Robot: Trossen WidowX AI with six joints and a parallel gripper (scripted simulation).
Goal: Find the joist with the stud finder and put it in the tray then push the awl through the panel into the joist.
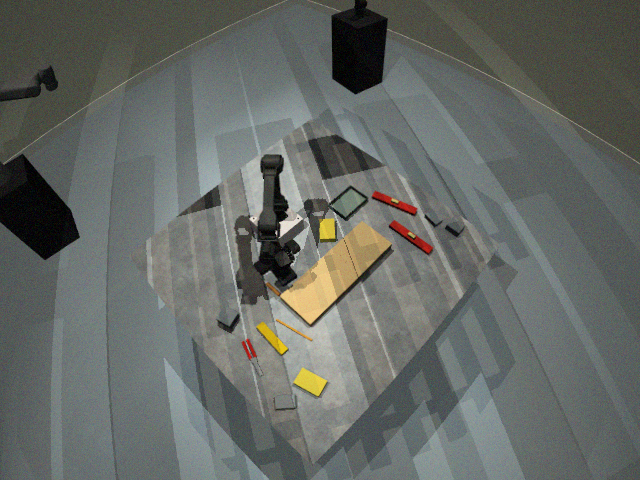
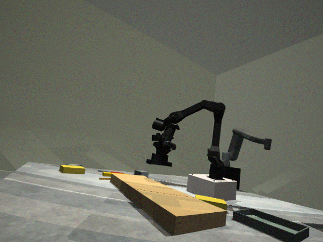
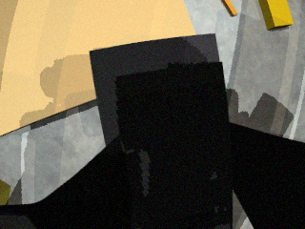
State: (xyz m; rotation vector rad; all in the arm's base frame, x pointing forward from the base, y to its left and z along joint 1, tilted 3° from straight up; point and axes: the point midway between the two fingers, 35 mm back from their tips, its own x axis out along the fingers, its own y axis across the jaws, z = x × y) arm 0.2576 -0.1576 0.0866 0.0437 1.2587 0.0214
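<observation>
The pencil lies 190 mm ahead of my gripper tip, 90 mm to the right of it and 130 mm below it. Also, from my gripper tip: stud finder: 30 mm behind, 20 mm above; awl: 50 mm behind, 60 mm to the right, 130 mm below; yellow bar: 170 mm ahead, 190 mm to the right, 130 mm below.
</observation>
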